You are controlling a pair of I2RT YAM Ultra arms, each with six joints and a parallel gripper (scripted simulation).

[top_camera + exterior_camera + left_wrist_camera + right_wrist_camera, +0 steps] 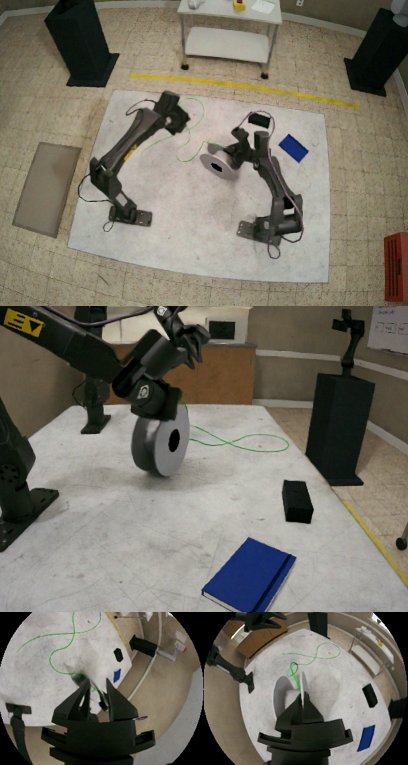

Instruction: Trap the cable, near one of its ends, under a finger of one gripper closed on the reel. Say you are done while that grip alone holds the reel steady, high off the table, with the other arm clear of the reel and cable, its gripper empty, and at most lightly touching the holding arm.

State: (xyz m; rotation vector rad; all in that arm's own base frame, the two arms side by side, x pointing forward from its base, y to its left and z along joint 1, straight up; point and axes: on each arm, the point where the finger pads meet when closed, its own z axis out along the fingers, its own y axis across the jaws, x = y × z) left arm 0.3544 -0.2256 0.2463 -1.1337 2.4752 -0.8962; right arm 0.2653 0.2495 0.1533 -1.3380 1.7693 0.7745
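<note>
Now: right hand 7 cm above the grey reel, 3 cm past it and 1 cm to the right of it. The rest, counted from my right hand: black block 26 cm ahead, 16 cm to the right, 14 cm below; then blue notebook 34 cm to the right, 15 cm below, 13 cm ahead.
</note>
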